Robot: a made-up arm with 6 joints. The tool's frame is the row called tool.
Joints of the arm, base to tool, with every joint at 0 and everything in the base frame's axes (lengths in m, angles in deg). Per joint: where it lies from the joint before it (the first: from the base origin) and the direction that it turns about. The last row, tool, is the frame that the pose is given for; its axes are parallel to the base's.
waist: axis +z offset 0 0 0.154
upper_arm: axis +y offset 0 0 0
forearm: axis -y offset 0 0 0.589
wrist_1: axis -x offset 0 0 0
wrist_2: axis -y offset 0.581 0 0
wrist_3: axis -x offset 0 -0.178 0
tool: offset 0 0 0
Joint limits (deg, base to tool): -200..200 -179.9..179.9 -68..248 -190..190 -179.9..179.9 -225..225
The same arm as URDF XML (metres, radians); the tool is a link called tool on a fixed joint. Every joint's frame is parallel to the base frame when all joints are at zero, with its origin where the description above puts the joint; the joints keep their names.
<robot name="arm">
<joint name="waist" type="revolute"><parent link="base"/><child link="link1"/><origin xyz="0.0000 0.0000 0.1540" rpy="0.0000 0.0000 0.0000"/><axis xyz="0 0 1"/><limit lower="-3.4907" upper="3.4907"/></joint>
<joint name="upper_arm" type="revolute"><parent link="link1"/><child link="link2"/><origin xyz="0.0000 0.0000 0.0000" rpy="0.0000 0.0000 0.0000"/><axis xyz="0 1 0"/><limit lower="-3.1398" upper="3.1398"/></joint>
<joint name="forearm" type="revolute"><parent link="link2"/><child link="link3"/><origin xyz="0.0000 0.0000 0.5890" rpy="0.0000 0.0000 0.0000"/><axis xyz="0 -1 0"/><limit lower="-1.1868" upper="4.3284"/></joint>
<joint name="wrist_1" type="revolute"><parent link="link3"/><child link="link4"/><origin xyz="0.0000 0.0000 0.0000" rpy="0.0000 0.0000 0.0000"/><axis xyz="-1 0 0"/><limit lower="-3.3161" upper="3.3161"/></joint>
<joint name="wrist_2" type="revolute"><parent link="link4"/><child link="link5"/><origin xyz="0.5810 0.0000 0.0000" rpy="0.0000 0.0000 0.0000"/><axis xyz="0 -1 0"/><limit lower="-3.1398" upper="3.1398"/></joint>
<joint name="wrist_3" type="revolute"><parent link="link5"/><child link="link6"/><origin xyz="0.0000 -0.1780 0.0000" rpy="0.0000 0.0000 0.0000"/><axis xyz="-1 0 0"/><limit lower="-3.9270" upper="3.9270"/></joint>
<joint name="tool_joint" type="fixed"><parent link="link6"/><child link="tool"/><origin xyz="0.0000 0.0000 0.0000" rpy="0.0000 0.0000 0.0000"/></joint>
<link name="base"/>
<link name="link1"/>
<link name="link2"/>
<link name="link3"/>
<link name="link4"/>
<link name="link5"/>
<link name="link6"/>
<link name="tool"/>
</robot>

